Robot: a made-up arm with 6 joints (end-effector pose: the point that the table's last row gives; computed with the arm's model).
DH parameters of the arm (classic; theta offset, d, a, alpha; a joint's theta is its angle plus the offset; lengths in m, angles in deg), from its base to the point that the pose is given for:
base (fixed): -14.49 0 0.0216 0
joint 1: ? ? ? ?
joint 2: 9.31 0 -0.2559 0
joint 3: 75.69 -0.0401 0.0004 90
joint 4: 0 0.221 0.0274 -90
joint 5: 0 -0.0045 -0.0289 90
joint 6: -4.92 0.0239 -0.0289 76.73
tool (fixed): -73.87 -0.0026 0 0
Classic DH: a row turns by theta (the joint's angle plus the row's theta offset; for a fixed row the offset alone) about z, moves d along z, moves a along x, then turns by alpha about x.
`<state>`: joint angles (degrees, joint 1 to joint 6).
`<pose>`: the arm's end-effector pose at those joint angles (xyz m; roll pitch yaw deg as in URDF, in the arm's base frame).
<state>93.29 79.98 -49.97 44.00 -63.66 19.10</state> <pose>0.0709 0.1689 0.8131 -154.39 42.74 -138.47</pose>
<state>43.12 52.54 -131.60 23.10 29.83 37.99</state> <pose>0.0002 -0.1070 1.1194 -127.24 75.40 -115.28</pose>
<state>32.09 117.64 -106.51 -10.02 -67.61 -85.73</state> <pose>0.3399 0.1765 0.8088 29.78 40.94 -115.34</pose>
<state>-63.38 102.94 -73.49 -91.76 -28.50 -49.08</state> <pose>0.1376 -0.2795 0.7529 39.17 -42.66 151.62</pose>
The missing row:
joint 1: 14.49 0.6269 0.0085 -90
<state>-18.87 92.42 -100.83 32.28 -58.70 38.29</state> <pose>0.2268 -0.1462 0.9279 135.56 60.10 69.10</pose>
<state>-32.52 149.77 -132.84 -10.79 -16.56 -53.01</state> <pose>0.4148 -0.2749 0.6850 -22.94 -1.85 170.39</pose>
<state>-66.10 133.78 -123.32 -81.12 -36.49 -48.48</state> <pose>0.1787 -0.3993 0.7434 40.60 -19.68 153.09</pose>
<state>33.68 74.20 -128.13 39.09 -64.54 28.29</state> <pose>0.1121 -0.0191 1.0379 82.74 30.43 73.62</pose>
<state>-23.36 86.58 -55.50 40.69 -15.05 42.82</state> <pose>0.2162 -0.1715 0.7887 -165.70 2.53 134.34</pose>
